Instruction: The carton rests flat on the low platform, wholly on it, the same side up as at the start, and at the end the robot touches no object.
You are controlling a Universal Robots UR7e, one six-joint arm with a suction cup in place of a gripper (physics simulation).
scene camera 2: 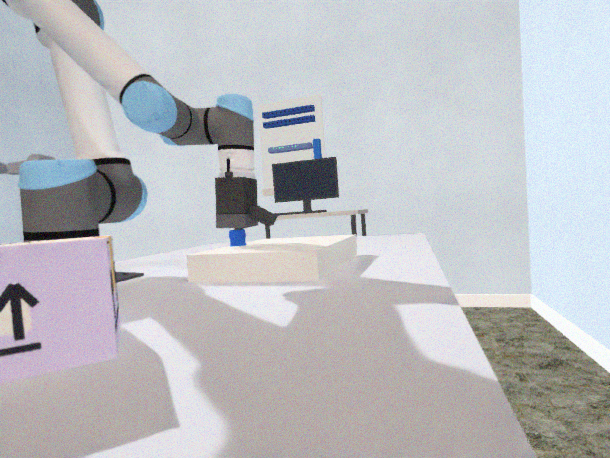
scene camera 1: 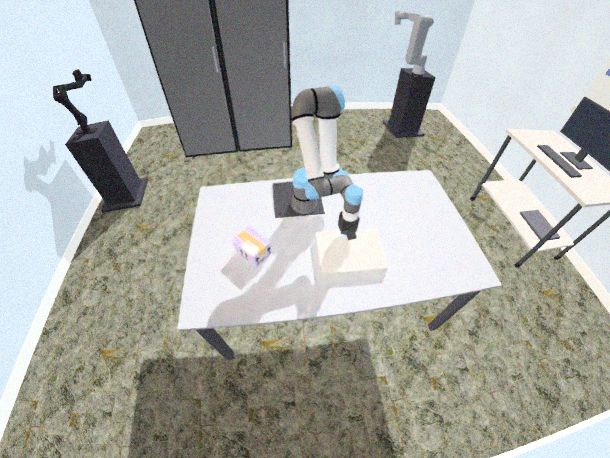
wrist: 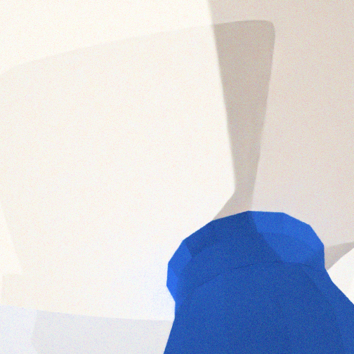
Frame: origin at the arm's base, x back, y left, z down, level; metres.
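Where they show: arm's base, origin of the base link: (scene camera 1: pixel 304 203).
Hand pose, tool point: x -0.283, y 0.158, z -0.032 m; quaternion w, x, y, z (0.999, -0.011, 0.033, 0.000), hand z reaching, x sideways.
Things, the pixels of their top centre, and the offset from my tool point. Level surfaces: height alone.
- carton, middle of its top: (scene camera 2: pixel 5 244) (scene camera 1: pixel 250 240) dx +0.011, dy -0.477, dz -0.057 m
- low platform, middle of its top: (scene camera 2: pixel 284 243) (scene camera 1: pixel 351 249) dx -0.104, dy -0.008, dz -0.007 m
- white table, its level: dz +0.041 m
The carton (scene camera 1: pixel 251 246) (scene camera 2: pixel 65 310) is lilac with an orange and white top. It stands on the table, left of the platform and apart from it in the first scene view. A black arrow on its side points up in the second scene view, where its left part is cut off. The low platform (scene camera 1: pixel 352 260) (scene camera 2: pixel 255 267) (wrist: pixel 125 150) is a flat cream block with no carton on it. My suction cup (scene camera 1: pixel 348 236) (scene camera 2: pixel 237 238) (wrist: pixel 250 280) is pressed on the platform's top near its back edge, away from the carton. The contact face is hidden.
The white table (scene camera 1: pixel 425 225) (scene camera 2: pixel 400 260) bears the arm's dark base plate (scene camera 1: pixel 282 200) behind the carton and platform. A grey cabinet (scene camera 1: pixel 260 75), two pedestals (scene camera 1: pixel 105 160) (scene camera 1: pixel 410 100) with other arms, and a desk with a monitor (scene camera 1: pixel 590 130) (scene camera 2: pixel 305 180) stand beyond the table.
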